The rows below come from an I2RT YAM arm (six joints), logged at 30 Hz.
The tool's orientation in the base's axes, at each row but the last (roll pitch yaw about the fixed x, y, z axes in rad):
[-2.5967, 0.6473, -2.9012]
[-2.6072, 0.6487, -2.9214]
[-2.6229, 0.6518, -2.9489]
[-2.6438, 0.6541, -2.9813]
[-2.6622, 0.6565, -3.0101]
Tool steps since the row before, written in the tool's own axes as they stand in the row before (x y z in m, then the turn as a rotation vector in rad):
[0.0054, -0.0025, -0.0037, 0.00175, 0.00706, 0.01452]
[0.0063, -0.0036, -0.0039, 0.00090, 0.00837, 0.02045]
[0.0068, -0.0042, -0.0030, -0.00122, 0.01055, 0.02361]
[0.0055, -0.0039, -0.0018, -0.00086, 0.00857, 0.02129]
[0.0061, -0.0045, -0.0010, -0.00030, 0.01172, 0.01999]
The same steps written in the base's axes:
[-0.0067, -0.0019, 0.0003, 0.00841, 0.00053, -0.01388]
[-0.0077, -0.0029, 0.0003, 0.01289, -0.00041, -0.01796]
[-0.0077, -0.0037, -0.0004, 0.01676, 0.00068, -0.01972]
[-0.0060, -0.0036, -0.0006, 0.01479, -0.00028, -0.01757]
[-0.0061, -0.0044, -0.0014, 0.01408, 0.00305, -0.01815]

